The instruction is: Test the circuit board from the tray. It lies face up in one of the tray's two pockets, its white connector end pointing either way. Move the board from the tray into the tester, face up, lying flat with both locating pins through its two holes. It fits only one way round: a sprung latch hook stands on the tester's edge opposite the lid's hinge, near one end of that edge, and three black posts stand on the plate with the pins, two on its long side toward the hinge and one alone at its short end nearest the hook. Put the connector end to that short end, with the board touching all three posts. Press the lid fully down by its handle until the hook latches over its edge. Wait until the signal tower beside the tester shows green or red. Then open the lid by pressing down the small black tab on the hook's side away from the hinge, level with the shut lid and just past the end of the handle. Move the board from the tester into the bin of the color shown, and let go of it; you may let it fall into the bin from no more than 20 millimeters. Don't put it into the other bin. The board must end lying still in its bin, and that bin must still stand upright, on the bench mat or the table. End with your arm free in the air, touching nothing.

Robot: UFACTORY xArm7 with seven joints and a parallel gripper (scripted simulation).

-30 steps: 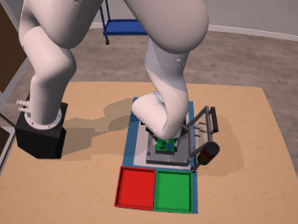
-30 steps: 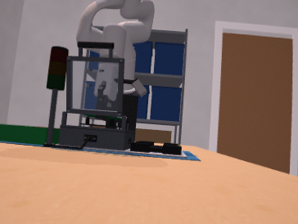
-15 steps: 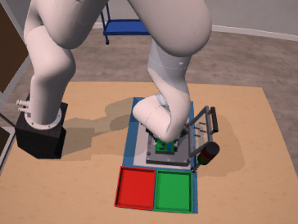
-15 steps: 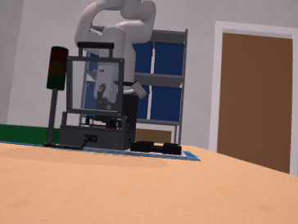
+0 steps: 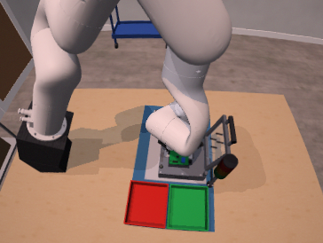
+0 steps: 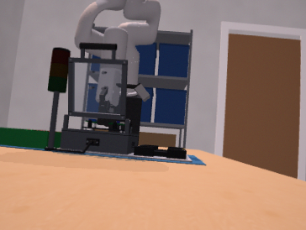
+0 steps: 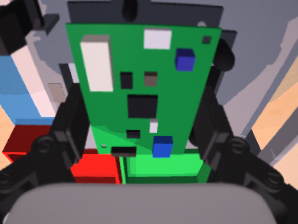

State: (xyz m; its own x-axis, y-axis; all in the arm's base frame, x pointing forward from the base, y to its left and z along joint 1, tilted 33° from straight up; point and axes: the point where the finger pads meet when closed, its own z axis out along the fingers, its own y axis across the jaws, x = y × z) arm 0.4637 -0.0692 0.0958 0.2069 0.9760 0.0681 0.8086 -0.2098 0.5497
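My gripper is now right at the green circuit board. Round my hand: tester's clear lid: 120 mm ahead, 90 mm above, 30 mm to the right; then tester's plate: 20 mm below, 10 mm ahead; then latch hook: 70 mm to the left, 40 mm behind.
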